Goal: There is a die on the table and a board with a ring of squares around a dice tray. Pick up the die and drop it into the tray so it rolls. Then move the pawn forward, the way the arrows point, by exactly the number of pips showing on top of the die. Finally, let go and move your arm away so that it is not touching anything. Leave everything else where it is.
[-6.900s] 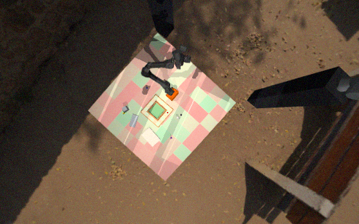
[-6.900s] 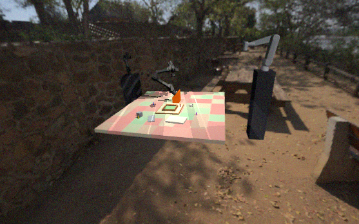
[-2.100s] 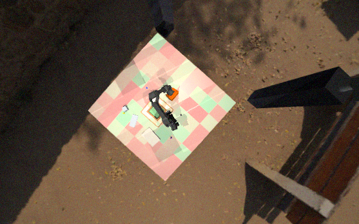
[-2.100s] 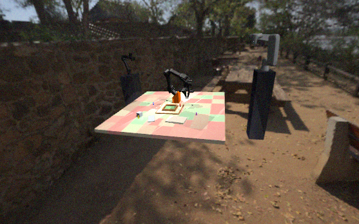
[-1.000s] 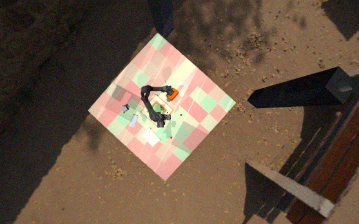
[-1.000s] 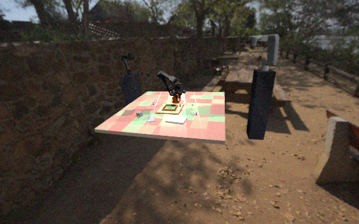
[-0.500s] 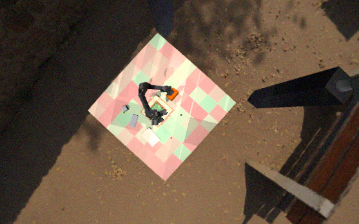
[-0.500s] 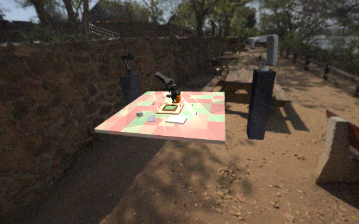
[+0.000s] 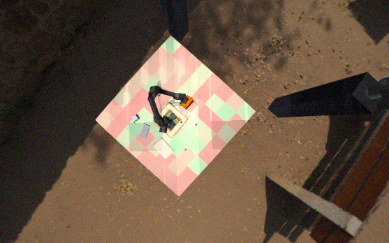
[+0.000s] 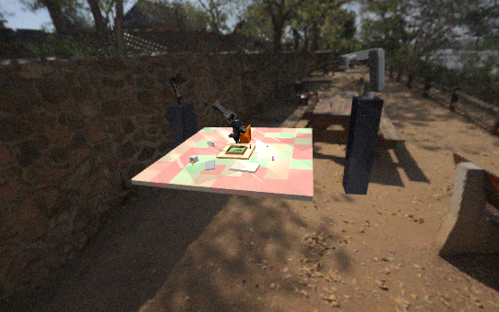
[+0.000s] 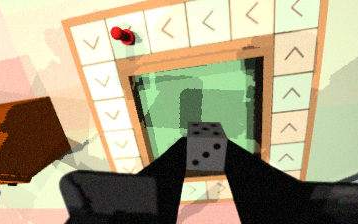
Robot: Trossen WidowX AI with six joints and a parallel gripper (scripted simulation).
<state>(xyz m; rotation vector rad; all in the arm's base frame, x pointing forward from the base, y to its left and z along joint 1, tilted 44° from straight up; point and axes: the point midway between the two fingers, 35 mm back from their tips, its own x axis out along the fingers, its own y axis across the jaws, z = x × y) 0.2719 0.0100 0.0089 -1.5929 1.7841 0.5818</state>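
Right now my gripper tip is 100 mm to the right of the red piece, 70 mm past it and 70 mm above it. The rest, counted from my gripper tip: green dice tray 90 mm below, 20 mm to the right; then grey die right at my gripper tip; then white sheet 290 mm ahead, 130 mm to the left, 90 mm below.
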